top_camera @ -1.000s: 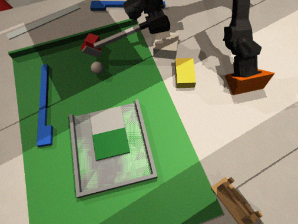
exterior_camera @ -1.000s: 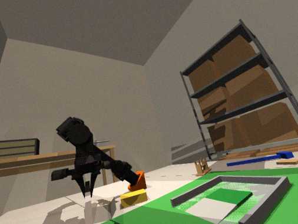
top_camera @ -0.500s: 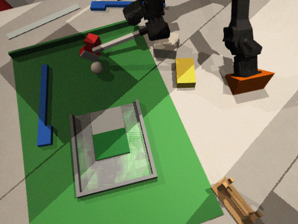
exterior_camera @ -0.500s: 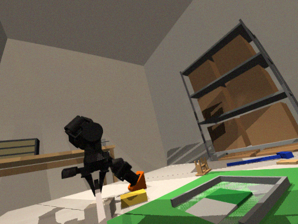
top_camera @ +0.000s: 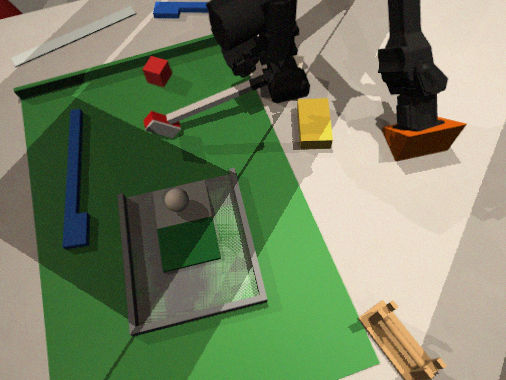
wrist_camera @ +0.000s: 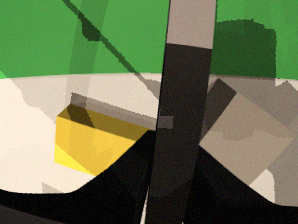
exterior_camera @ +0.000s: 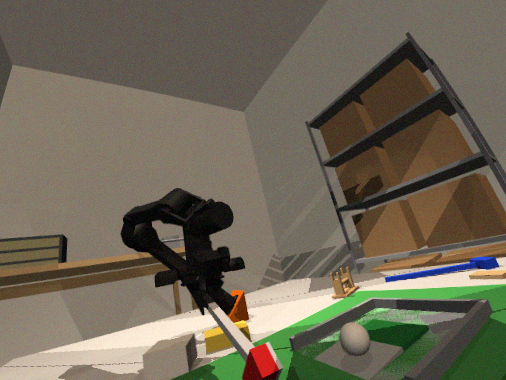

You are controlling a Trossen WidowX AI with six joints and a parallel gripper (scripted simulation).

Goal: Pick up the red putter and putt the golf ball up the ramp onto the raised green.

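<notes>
My gripper tip is now 70 mm to the left of the beige box, 60 mm above it and 50 mm past it. Round my gripper tip: green mat: 270 mm ahead, 100 mm to the left, 80 mm below; red cube: 200 mm to the right, 180 mm ahead, 60 mm below; white golf ball: 250 mm ahead, 110 mm to the left, 60 mm below.
</notes>
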